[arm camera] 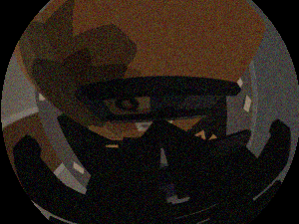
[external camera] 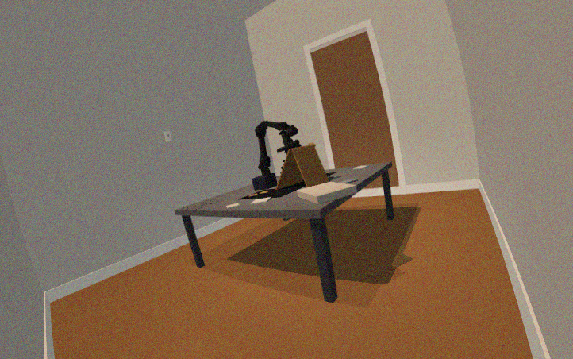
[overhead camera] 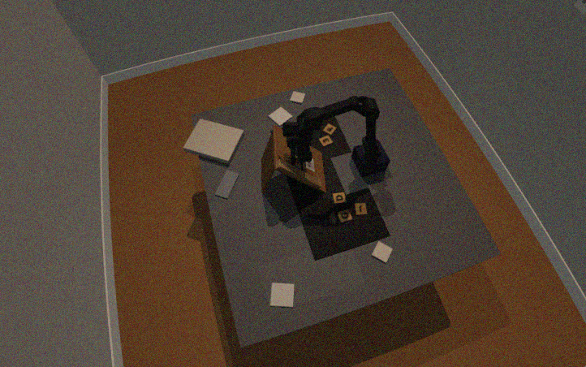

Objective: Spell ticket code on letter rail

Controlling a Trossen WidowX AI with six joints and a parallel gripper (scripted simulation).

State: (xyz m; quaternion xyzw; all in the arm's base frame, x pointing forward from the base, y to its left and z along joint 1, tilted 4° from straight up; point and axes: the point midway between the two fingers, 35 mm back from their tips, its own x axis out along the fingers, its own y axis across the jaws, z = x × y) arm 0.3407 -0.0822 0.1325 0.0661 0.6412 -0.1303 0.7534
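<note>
Now: gripper tip 25 cm past the letter tile, 20 cm to the left of it and 18 cm above it. Round my gripper tip: black mat 14 cm behind, 9 cm to the left, 18 cm below; then grey slab 38 cm ahead, 6 cm to the right, 18 cm below; then white ticket 4 cm behind, 1 cm to the left, 9 cm below.
</note>
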